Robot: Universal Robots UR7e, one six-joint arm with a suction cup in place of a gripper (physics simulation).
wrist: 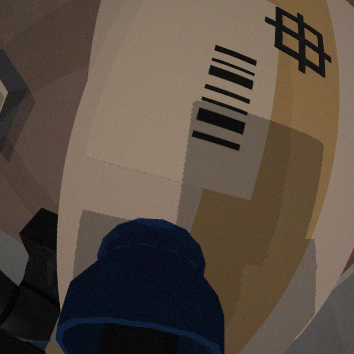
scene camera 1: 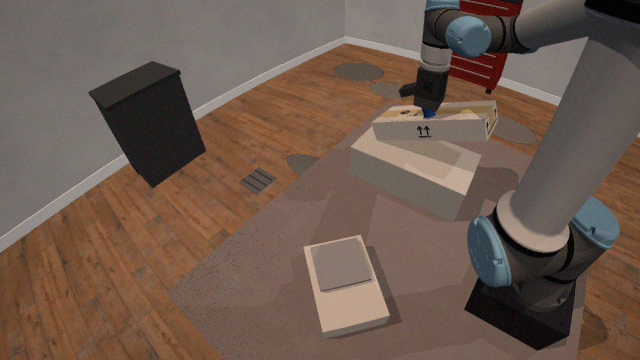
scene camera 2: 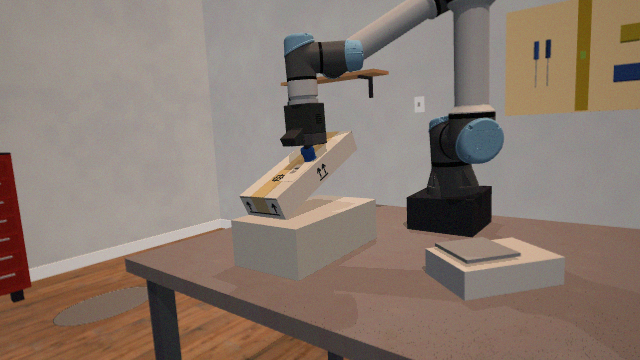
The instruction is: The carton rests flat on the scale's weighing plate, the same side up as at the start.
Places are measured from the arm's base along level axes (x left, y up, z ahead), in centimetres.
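Pixels of known places: end effector, tool point: [wrist: 160,231] [scene camera 1: 426,117] [scene camera 2: 308,163]; arm's base, origin of the base link: [wrist: 54,269] [scene camera 1: 533,279] [scene camera 2: 452,191].
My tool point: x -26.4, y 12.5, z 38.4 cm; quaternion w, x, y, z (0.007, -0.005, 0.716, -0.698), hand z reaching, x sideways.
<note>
Ahead of a thing's pixels: the offset from my tool point to its middle. Level surfaces: height alone.
The carton @(dz -1.4, dx -3.0, dy -2.1 cm) [scene camera 1: 431,129] [scene camera 2: 320,172] [wrist: 135,100] is pale with tan tape and a barcode label. It hangs tilted from my suction cup, taped face up, its low end at or just above the pale block @(dz +0.5, dx -0.2, dy -17.6 cm) [scene camera 1: 410,186] [scene camera 2: 330,235] and its other end raised. My gripper [scene camera 1: 429,113] [scene camera 2: 308,153] [wrist: 150,280], a blue suction cup, is on the carton's top face and holds it. The scale @(dz +0.0, dx +44.0, dy -19.8 cm) [scene camera 1: 350,312] [scene camera 2: 530,280] stands apart on the table, with its grey weighing plate @(dz +2.6, dx +41.5, dy -16.7 cm) [scene camera 1: 342,264] [scene camera 2: 477,250] bare. The carton's underside is mostly hidden.
The table @(dy -23.3 cm) [scene camera 1: 270,300] [scene camera 2: 390,305] bears the block, the scale and the arm's black base [scene camera 1: 520,320] [scene camera 2: 447,212]. A dark cabinet [scene camera 1: 152,125] is at the left in scene camera 1. A red tool cabinet [scene camera 1: 477,70] [scene camera 2: 12,225] stands beyond the table.
</note>
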